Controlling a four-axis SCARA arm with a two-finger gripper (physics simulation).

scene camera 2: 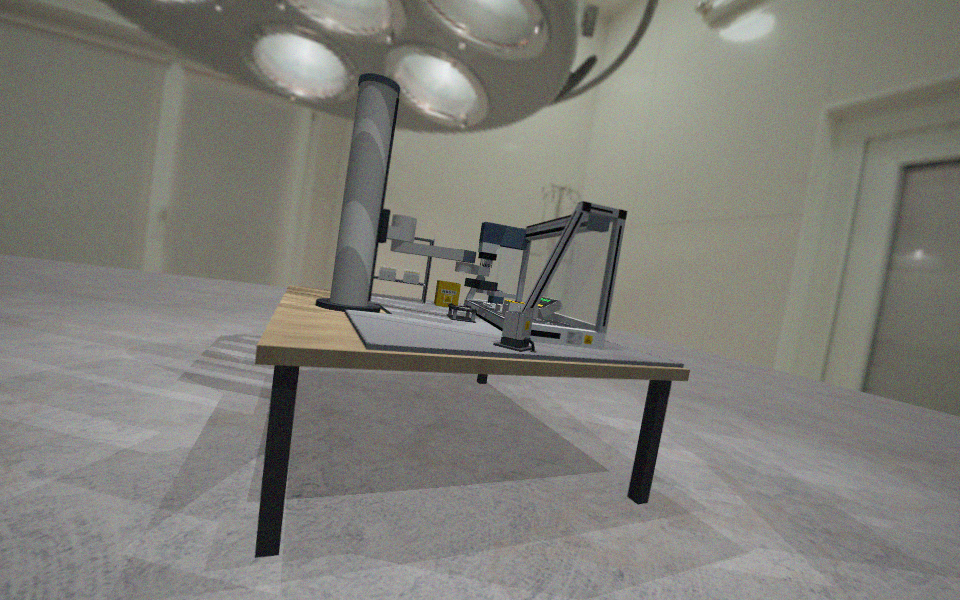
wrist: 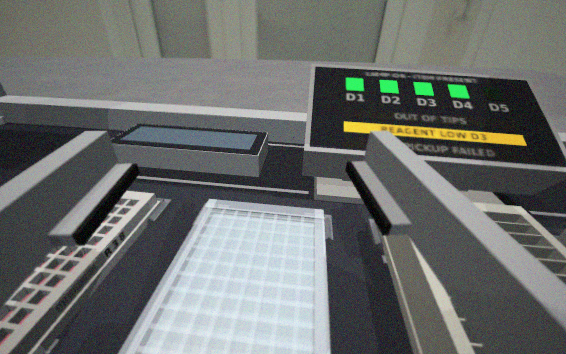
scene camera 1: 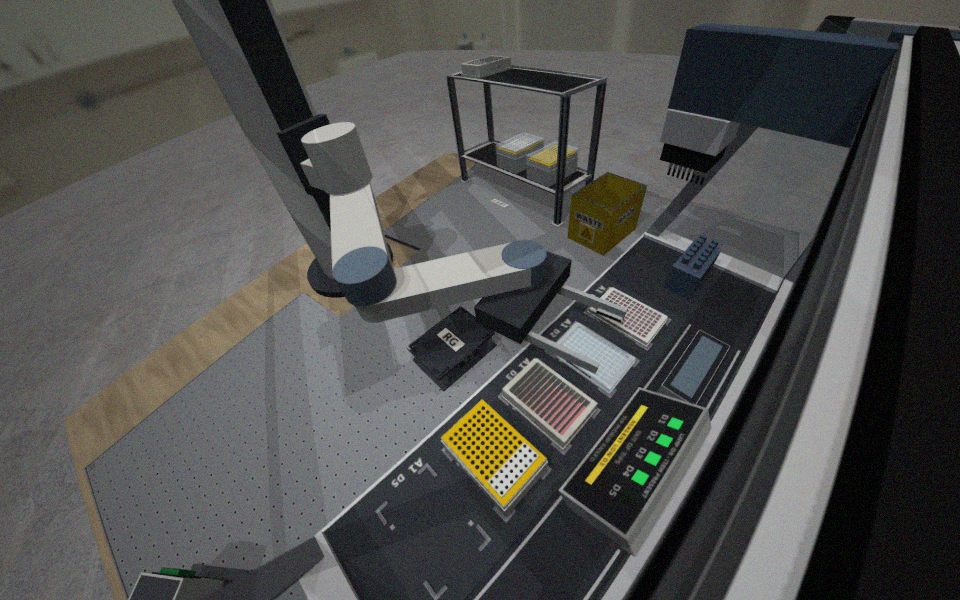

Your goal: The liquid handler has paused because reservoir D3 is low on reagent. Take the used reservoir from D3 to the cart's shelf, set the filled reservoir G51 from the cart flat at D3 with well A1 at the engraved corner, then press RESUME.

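Seen in the pictures: gripper, fingertip midpoint: (scene camera 2: 509,295) (wrist: 245,150) (scene camera 1: 612,339); arm's base, link origin: (scene camera 2: 348,308).
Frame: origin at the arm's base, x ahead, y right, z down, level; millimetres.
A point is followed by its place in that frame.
My gripper (scene camera 1: 608,339) @(x 731, y -19, z -138 mm) (wrist: 245,150) @(x 731, y -19, z -138 mm) is open and empty. Its fingers hang over the pale plate (scene camera 1: 598,353) @(x 715, y -25, z -78 mm) (wrist: 245,280) @(x 705, y -20, z -78 mm) at D2, one toward the D1 plate, the other toward D3. The used reservoir (scene camera 1: 550,401) @(x 684, y 97, z -71 mm) (wrist: 420,295) @(x 687, y 60, z -85 mm), cream with slots and some pink liquid, lies flat at D3; the right finger hides part of it in the wrist view. A light-coloured, low open container (scene camera 1: 485,66) @(x 149, y -542, z -388 mm) is on top of the cart (scene camera 1: 562,162) @(x 444, y -429, z -205 mm); its label is unreadable. The status panel (scene camera 1: 637,459) @(x 824, y 140, z -137 mm) (wrist: 435,110) @(x 817, y 134, z -132 mm) shows REAGENT LOW D3 lit. No RESUME lettering is readable.
A red-welled plate (scene camera 1: 635,316) @(x 744, y -140, z -78 mm) (wrist: 75,260) @(x 722, y -112, z -78 mm) is at D1, a yellow tip rack (scene camera 1: 492,452) @(x 662, y 228, z -125 mm) at D4. Two boxes, one white-topped (scene camera 1: 520,145) @(x 255, y -543, z -178 mm) and one yellow-topped (scene camera 1: 552,157) @(x 377, y -513, z -173 mm), stand on the cart's lower shelf. Also present are a yellow waste bin (scene camera 1: 607,212) @(x 595, y -364, z -139 mm), black RG stand (scene camera 1: 453,346) @(x 473, y 91, z -63 mm) and raised pipetting head (scene camera 1: 693,134) @(x 727, y -296, z -364 mm).
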